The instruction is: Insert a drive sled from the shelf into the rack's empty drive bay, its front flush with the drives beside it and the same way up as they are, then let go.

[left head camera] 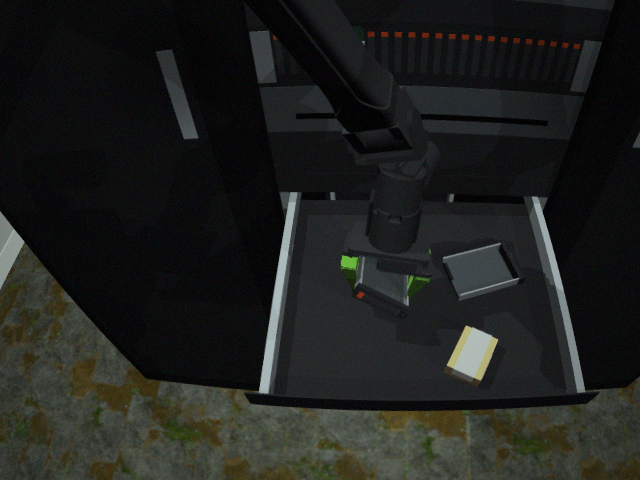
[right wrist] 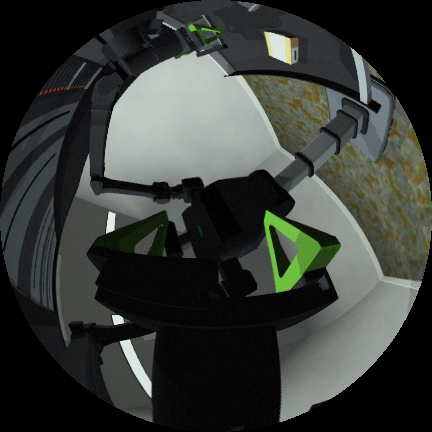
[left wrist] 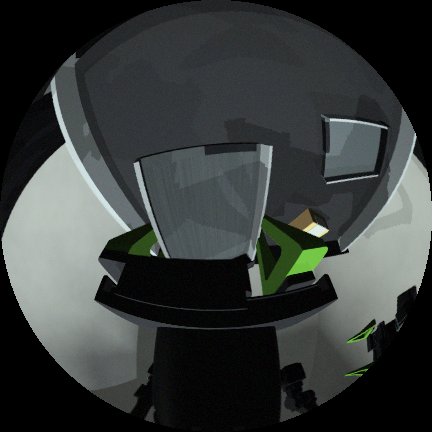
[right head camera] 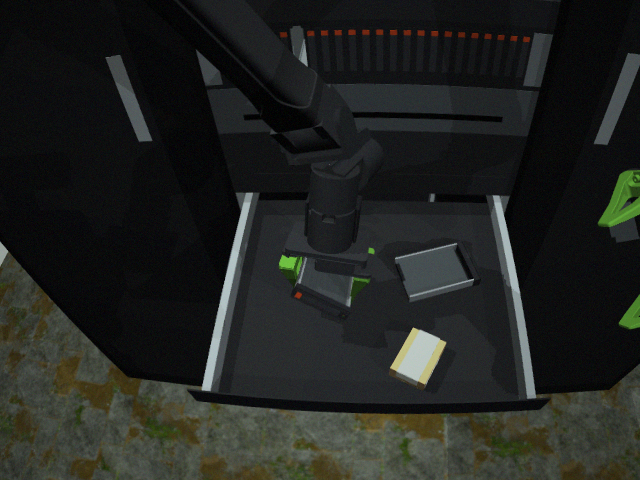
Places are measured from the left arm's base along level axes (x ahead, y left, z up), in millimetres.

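Pixels of known places: left gripper, fingertip midpoint: [right wrist: 215,35] [left wrist: 215,215] [right head camera: 324,297]; right gripper, fingertip midpoint: [right wrist: 215,215] [right head camera: 614,278]; left arm's base, link origin: [right wrist: 185,190]; right arm's base, link origin: [right wrist: 226,291] [left wrist: 291,381].
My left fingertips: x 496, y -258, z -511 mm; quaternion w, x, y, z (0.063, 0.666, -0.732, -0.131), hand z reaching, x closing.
Observation:
For each thing: its top centre in the pictures, then the offset to it from my left fingertips. Level surfaces: height alone.
- pulled-out shelf, surface height: dz -43 mm
- second sled, top centre: [left wrist: 366,153] [right head camera: 438,267] [left head camera: 485,266] dx +73, dy -169, dz -26 mm
- white box, top centre: [right head camera: 419,354] [left head camera: 473,351] [left wrist: 305,238] [right wrist: 277,46] dx -79, dy -133, dz -16 mm
My left gripper [left head camera: 382,289] [right head camera: 324,288] [left wrist: 215,215] is shut on a grey drive sled [left head camera: 385,279] [right head camera: 326,281] [left wrist: 205,195], gripping its two long sides above the pulled-out shelf [left head camera: 320,356] [right head camera: 263,356]. The sled's open face is up, and its dark front with an orange latch points toward the shelf's front edge. A second sled [left head camera: 483,271] [right head camera: 436,271] [left wrist: 352,150] lies on the shelf. The empty bay [right head camera: 299,46] is a pale slot in the row of upright drives [left head camera: 465,56] [right head camera: 413,51], partly hidden by the left arm. My right gripper [right head camera: 612,273] [right wrist: 215,215] is open and empty.
A cream and white box [left head camera: 471,355] [right head camera: 417,358] [left wrist: 311,225] [right wrist: 280,47] lies near the shelf's front edge. Pale side rails [left head camera: 279,294] [right head camera: 227,294] bound the shelf. Dark cabinet sides [left head camera: 129,232] [right head camera: 103,232] flank it. The left arm passes in front of the drive row.

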